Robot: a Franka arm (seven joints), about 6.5 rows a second.
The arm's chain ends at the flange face. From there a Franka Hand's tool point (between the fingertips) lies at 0.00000 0.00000 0.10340 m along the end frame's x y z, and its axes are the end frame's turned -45 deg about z.
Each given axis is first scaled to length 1.
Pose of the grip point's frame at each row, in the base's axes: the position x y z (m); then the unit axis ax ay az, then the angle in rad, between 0 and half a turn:
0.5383 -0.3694 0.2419 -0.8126 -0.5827 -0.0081 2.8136
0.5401 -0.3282 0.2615 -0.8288 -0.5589 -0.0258 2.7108
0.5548 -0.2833 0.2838 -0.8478 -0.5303 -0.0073 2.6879
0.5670 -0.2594 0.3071 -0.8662 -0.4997 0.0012 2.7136
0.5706 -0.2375 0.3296 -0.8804 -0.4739 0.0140 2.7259
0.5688 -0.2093 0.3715 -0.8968 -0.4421 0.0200 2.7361
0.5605 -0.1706 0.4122 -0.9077 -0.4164 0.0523 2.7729
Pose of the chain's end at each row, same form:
0.5564 -0.3974 0.3398 -0.9723 -0.2270 0.0558 2.8326
0.5600 -0.3668 0.3553 -0.9782 -0.1989 0.0598 2.7244
0.5776 -0.3225 0.3767 -0.9829 -0.1649 0.0813 2.7174
0.5887 -0.2965 0.4012 -0.9880 -0.1297 0.0840 2.7475
0.5928 -0.2729 0.4242 -0.9906 -0.1005 0.0932 2.7686
0.5904 -0.2441 0.4664 -0.9932 -0.0650 0.0967 2.7826
0.5855 -0.2001 0.5081 -0.9922 -0.0371 0.1190 2.8411

